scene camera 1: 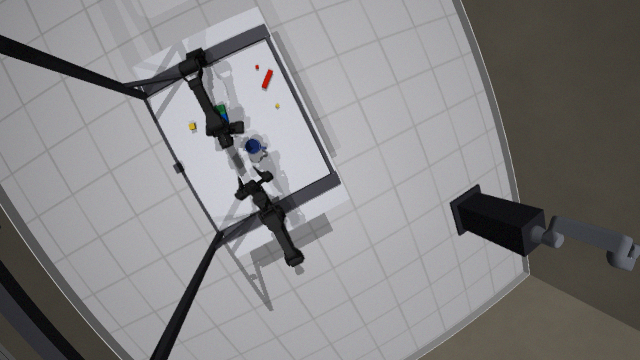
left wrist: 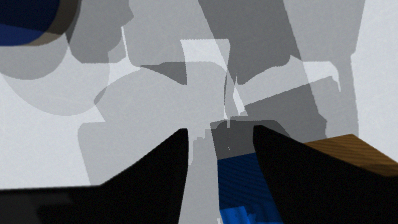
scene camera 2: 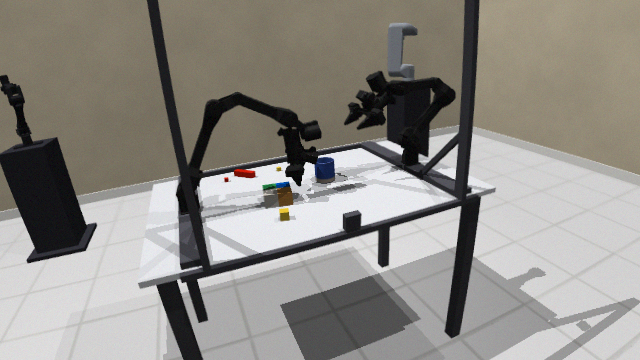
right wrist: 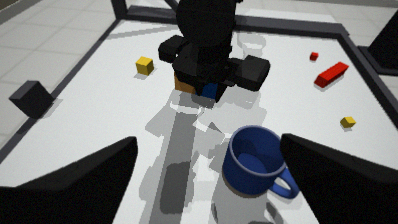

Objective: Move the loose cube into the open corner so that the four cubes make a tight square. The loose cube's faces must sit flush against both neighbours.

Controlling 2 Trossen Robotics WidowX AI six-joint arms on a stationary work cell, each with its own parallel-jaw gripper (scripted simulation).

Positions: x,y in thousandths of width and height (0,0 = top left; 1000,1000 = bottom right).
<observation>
I see my left gripper (scene camera 2: 470,510), my right gripper (scene camera 2: 548,351) and a blue mug (right wrist: 632,663).
My left gripper shows as well in the left wrist view (left wrist: 554,600) and in the right wrist view (right wrist: 524,440). My right gripper shows as well in the right wrist view (right wrist: 526,636).
</observation>
